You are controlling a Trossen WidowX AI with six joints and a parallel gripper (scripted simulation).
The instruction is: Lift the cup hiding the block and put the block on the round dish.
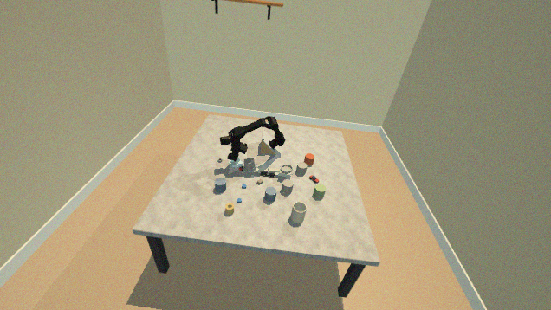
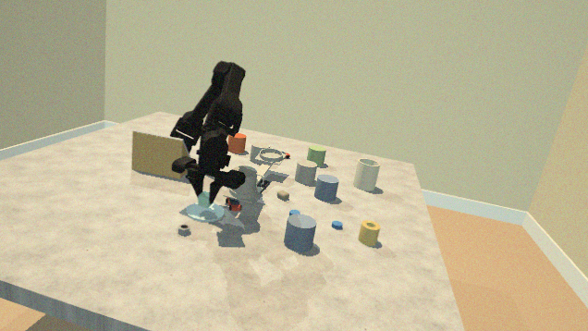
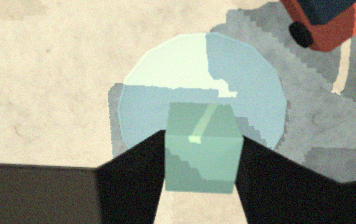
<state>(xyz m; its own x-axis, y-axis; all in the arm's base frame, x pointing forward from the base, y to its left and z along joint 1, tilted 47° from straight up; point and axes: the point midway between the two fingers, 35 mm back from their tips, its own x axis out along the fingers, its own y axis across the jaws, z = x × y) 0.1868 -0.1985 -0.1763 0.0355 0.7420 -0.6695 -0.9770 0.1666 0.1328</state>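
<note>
The pale green round dish lies 3 cm below my gripper tip. Also, from my gripper tip: pale green block: 1 cm above; balance: 23 cm to the left, 10 cm ahead, 1 cm above; orange cylinder: 54 cm to the left, 6 cm behind.
</note>
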